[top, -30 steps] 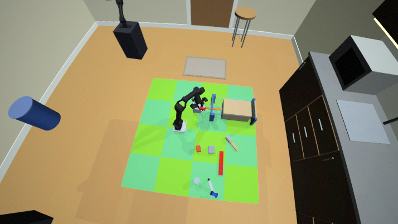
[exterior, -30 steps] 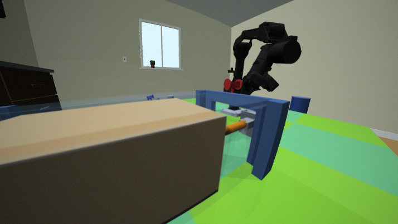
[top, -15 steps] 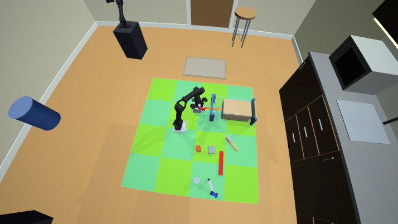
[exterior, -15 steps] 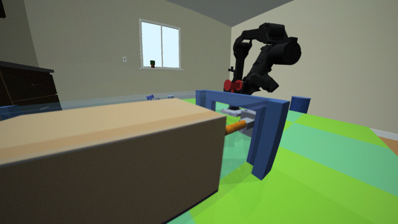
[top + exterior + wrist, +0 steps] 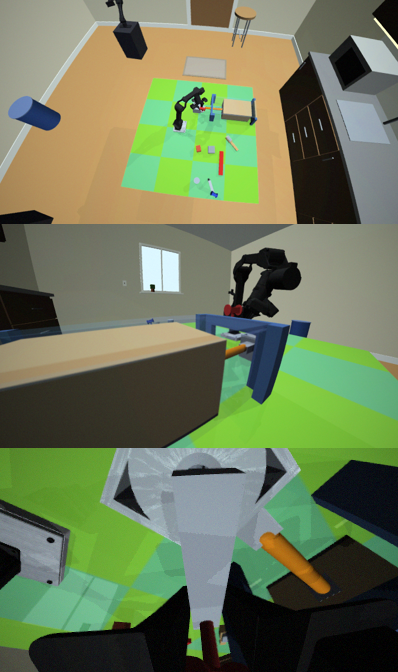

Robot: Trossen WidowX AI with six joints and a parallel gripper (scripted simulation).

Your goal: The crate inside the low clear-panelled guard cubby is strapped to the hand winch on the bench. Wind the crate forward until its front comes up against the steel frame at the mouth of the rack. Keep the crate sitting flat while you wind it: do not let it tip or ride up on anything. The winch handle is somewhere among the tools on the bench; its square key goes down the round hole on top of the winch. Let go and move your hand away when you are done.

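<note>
The red knob lies 5 cm above my gripper tip, 2 cm to the right of it and 2 cm ahead of it. Round my gripper tip: blue steel frame: 11 cm ahead, 6 cm to the left, 1 cm below; grey winch: 9 cm below, 6 cm behind, 4 cm to the left; red-knobbed crank handle: 2 cm above.
</note>
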